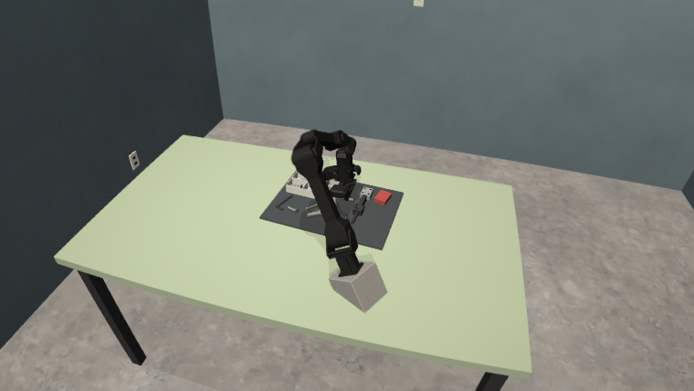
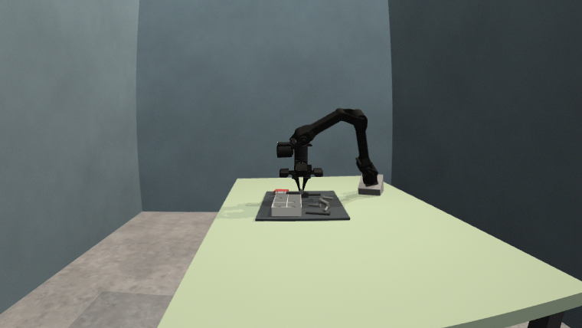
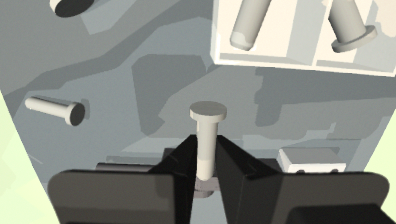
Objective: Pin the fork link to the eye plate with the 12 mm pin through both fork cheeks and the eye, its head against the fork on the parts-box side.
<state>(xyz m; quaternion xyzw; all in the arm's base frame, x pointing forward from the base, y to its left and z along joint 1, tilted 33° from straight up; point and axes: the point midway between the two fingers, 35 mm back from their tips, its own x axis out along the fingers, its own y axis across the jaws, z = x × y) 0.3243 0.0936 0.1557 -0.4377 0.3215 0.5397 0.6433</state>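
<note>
Now: hand 2 cm short of the eye plate, 5 cm to the left of it and 6 cm above it. The rest, counted from my hand: red block 10 cm ahead, 11 cm to the right, 6 cm below; white parts box 5 cm ahead, 15 cm to the left, 6 cm below; mat 5 cm to the left, 8 cm below.
</note>
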